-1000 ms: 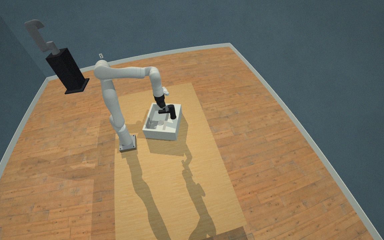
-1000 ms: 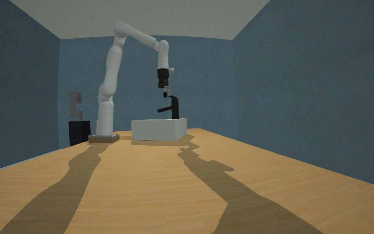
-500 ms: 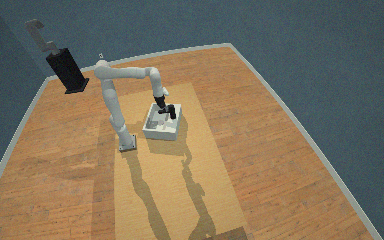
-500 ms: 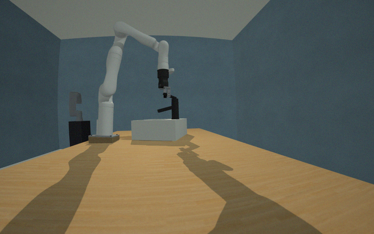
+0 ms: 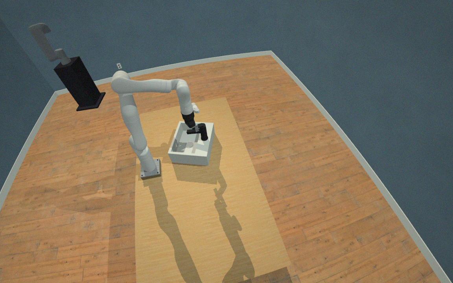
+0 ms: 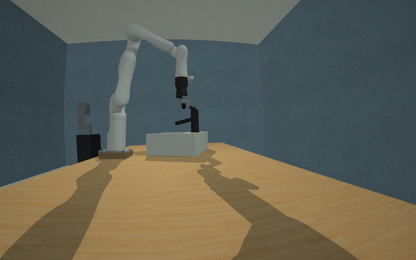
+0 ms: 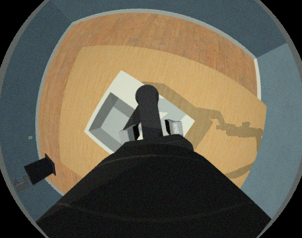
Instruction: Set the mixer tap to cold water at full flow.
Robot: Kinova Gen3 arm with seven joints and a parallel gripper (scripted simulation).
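The lever lies 2 cm ahead of my hand, 1 cm to the left of it and 1 cm below it. The rest, counted from my hand: white basin 6 cm behind, 6 cm to the left, 25 cm below.
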